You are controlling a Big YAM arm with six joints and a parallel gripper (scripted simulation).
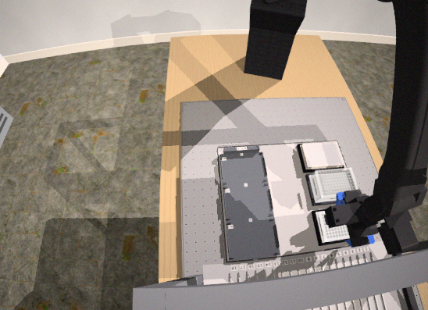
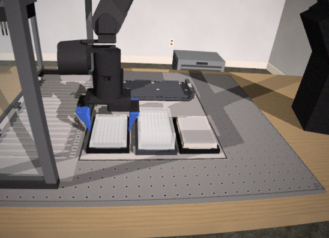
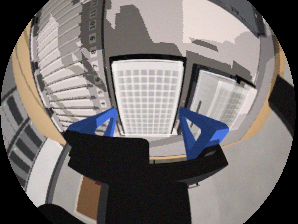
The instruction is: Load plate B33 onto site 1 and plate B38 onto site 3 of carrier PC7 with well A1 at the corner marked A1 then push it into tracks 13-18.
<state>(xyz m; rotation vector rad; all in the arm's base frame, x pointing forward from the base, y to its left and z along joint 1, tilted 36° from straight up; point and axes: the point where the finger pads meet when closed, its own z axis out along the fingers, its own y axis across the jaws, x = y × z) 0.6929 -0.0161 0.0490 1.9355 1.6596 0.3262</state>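
My gripper is now 1 cm to the left of the white 96-well plate B38 and 1 cm above it. The rest, counted from my hand: nest S3: 1 cm to the right, 2 cm below; dark plate carrier PC7: 16 cm behind, 23 cm to the right, 1 cm below; nest S1: 21 cm behind, 5 cm to the left, 2 cm below.
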